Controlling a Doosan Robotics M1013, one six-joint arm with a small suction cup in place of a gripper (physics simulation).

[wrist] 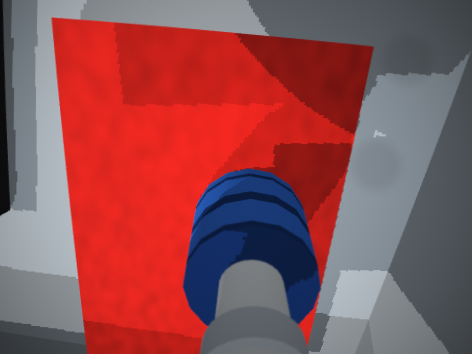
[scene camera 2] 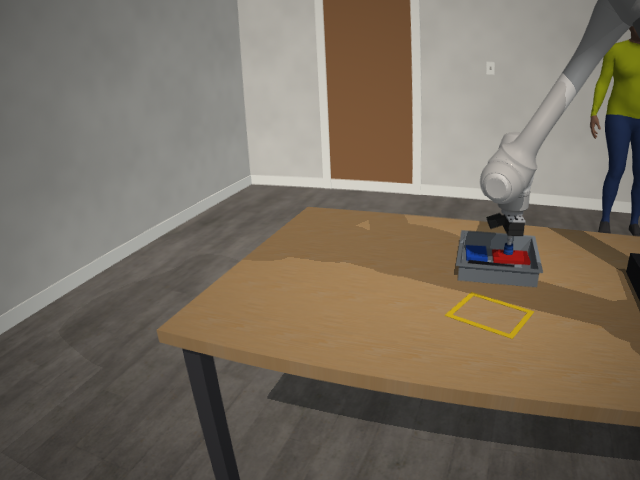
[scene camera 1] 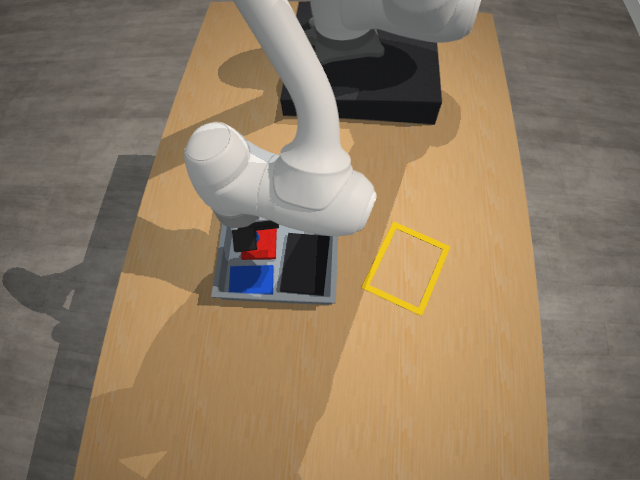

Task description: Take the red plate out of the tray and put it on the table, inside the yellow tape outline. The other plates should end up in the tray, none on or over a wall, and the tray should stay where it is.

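Observation:
The red plate lies flat in the grey tray. My suction cup, blue, points down over the red plate, off its middle and near one long edge in the wrist view. It is very close to the plate and holds nothing; the cup's lip is hidden, so contact cannot be told. The blue plate and the black plate are also inside the tray. The yellow tape outline is on the table beside the tray.
The tray walls stand around the cup. A black block on the wrist hangs beside the cup and partly covers the red plate in scene camera 1. The black robot base stands at the table's far end. A person stands beyond the table.

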